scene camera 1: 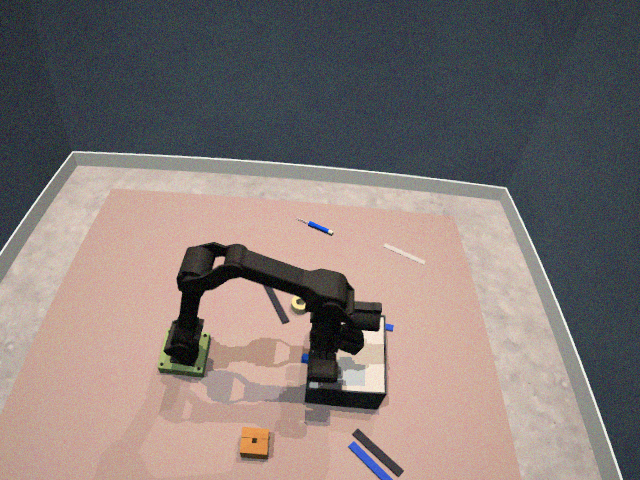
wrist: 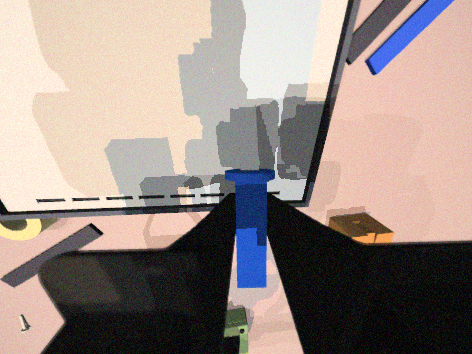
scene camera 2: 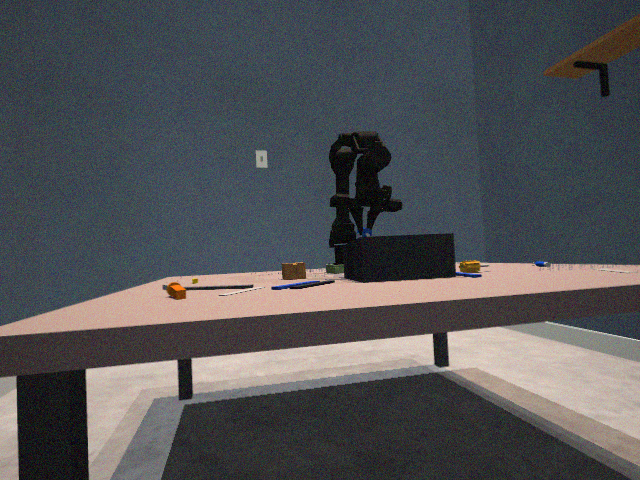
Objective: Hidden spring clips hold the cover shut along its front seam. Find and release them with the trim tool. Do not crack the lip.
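Places are measured from the arm's base along level axes (x up, y right, z ahead), in millimetres.
Pixels of known places: gripper, fingertip midpoint: [wrist: 248, 200] [scene camera 2: 364, 235]; arm's base, origin of the base link: [scene camera 1: 184, 353] [scene camera 2: 343, 263].
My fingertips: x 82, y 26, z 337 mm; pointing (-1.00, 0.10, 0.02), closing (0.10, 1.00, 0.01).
Ahead of a thing's pixels: the offset from my fingertips to its top centre. "*": to the spot under its first point.
The black box {dy -53, dx -11, dz +70 mm} [scene camera 1: 343, 397] [scene camera 2: 403, 258] has a pale cover [scene camera 1: 374, 374] [wrist: 125, 95] on top. In the wrist view, a row of short dark slots {* dy -90, dx -31, dz -9 mm} [wrist: 119, 198] runs along the cover's edge on the arm's side. My gripper [scene camera 2: 364, 227] [wrist: 248, 200] is shut on the blue handle of the trim tool {dy -1, dx +27, dz +7 mm} [scene camera 1: 305, 358] [scene camera 2: 367, 233] [wrist: 251, 235]. It is above that edge, near the slot row's right end in the wrist view. The tool's wide collar overlaps the cover in that view. The blade below the collar cannot be made out, so contact with the seam is unclear. No clip shows.
An orange block {dy +178, dx -67, dz -129 mm} [scene camera 1: 254, 441] [wrist: 361, 230] lies beyond one box corner. A yellow ring {dy -233, dx -87, dz -57 mm} [scene camera 1: 293, 305] [wrist: 35, 229] and a dark strip {dy -239, dx -107, dz -128 mm} [scene camera 1: 276, 304] [wrist: 52, 255] lie near the other. Dark {dy +171, dx -107, dz +157 mm} [scene camera 1: 378, 452] and blue {dy +205, dx -106, dz +146 mm} [scene camera 1: 369, 461] strips, a screwdriver {dy -566, dx -94, dz -39 mm} [scene camera 1: 320, 227] and a white strip {dy -484, dx -111, dz +268 mm} [scene camera 1: 404, 254] lie farther out.
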